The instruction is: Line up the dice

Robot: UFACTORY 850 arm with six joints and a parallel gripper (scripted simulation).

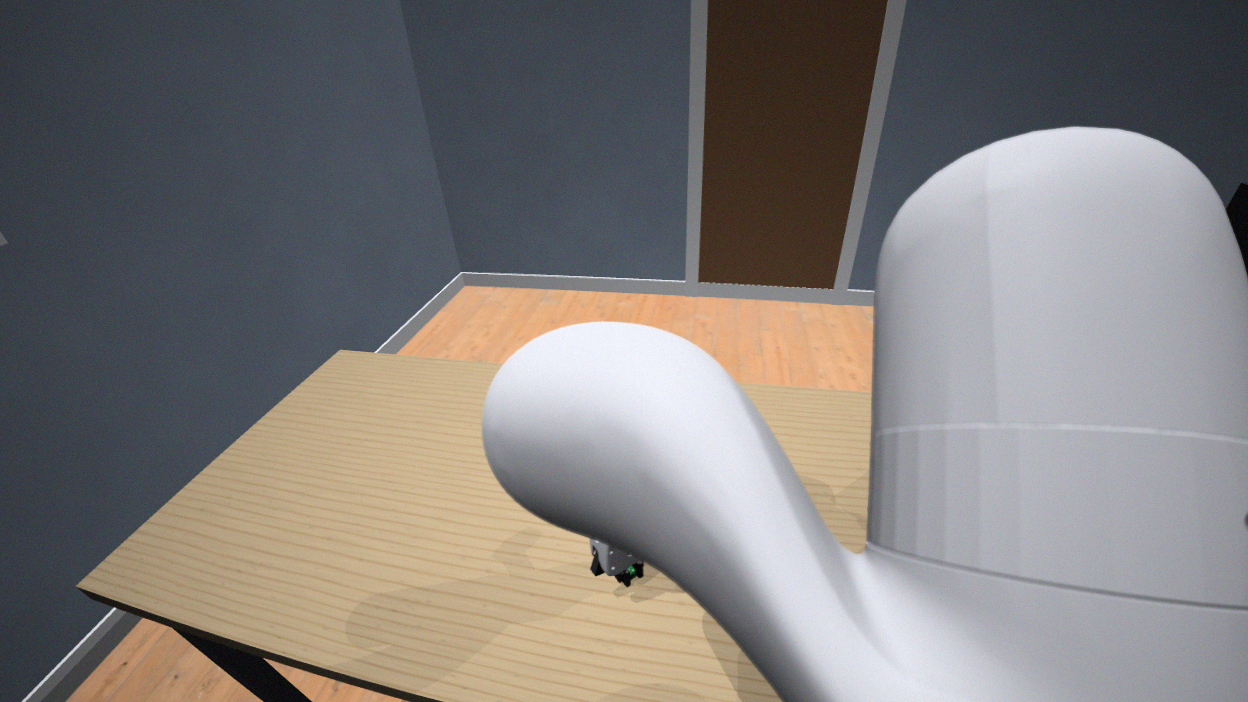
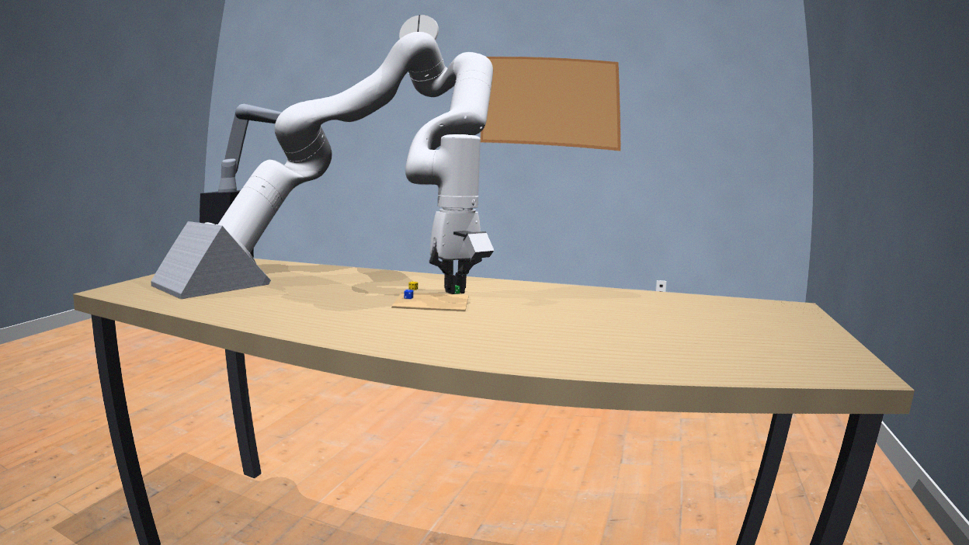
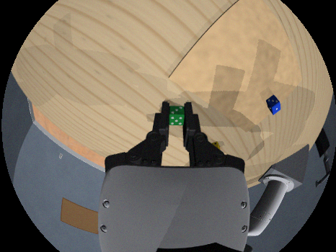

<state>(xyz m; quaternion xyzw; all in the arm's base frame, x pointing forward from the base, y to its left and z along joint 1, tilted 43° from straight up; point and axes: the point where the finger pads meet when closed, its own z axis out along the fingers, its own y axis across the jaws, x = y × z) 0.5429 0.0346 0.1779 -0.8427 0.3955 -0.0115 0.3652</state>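
Right now my hand is 1 cm past the tan mat, 11 cm to the left of it and 2 cm above it. Also, from my hand: yellow die: 10 cm behind, 1 cm below; blue die: 6 cm behind, 11 cm to the right, 1 cm below; green die: 1 cm below.
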